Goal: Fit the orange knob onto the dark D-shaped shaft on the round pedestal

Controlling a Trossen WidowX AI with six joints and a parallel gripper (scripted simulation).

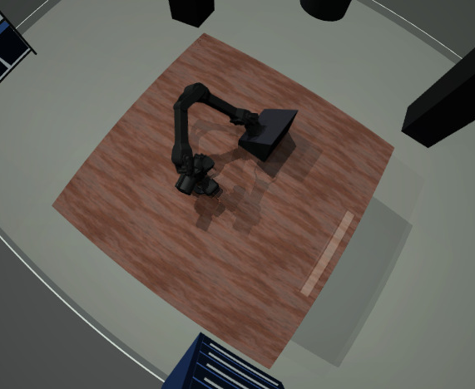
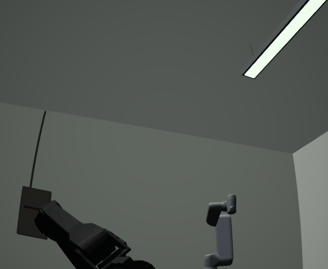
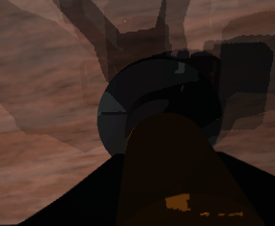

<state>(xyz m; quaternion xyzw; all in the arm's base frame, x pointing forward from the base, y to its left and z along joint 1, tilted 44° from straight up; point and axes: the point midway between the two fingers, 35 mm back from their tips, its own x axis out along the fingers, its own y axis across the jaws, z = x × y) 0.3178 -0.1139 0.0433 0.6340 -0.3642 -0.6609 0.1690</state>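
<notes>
Now: the orange knob 2 cm above my gripper tip. Round my gripper tip: round pedestal: 4 cm below.
</notes>
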